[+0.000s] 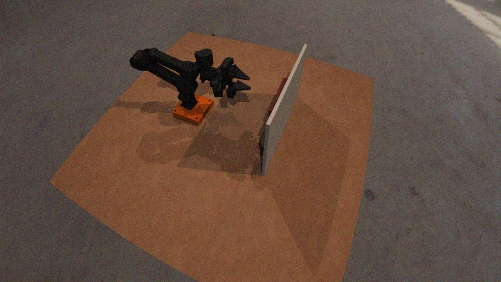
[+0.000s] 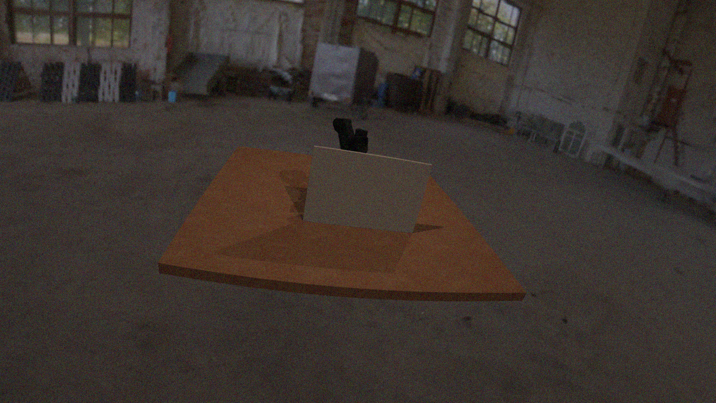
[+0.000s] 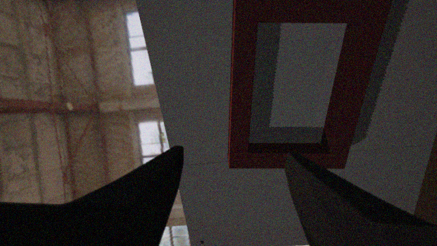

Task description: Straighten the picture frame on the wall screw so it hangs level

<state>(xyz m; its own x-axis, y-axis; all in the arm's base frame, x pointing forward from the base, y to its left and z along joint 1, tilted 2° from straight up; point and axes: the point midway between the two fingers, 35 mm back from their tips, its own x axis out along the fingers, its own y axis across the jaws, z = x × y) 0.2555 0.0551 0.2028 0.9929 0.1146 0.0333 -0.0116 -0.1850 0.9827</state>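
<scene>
Now: gripper tip 13 cm short of the dark red picture frame, 2 cm to the right of it and 6 cm above it. The rest, counted from my gripper tip: white wall panel: 14 cm ahead, 3 cm to the left, 7 cm below.
</scene>
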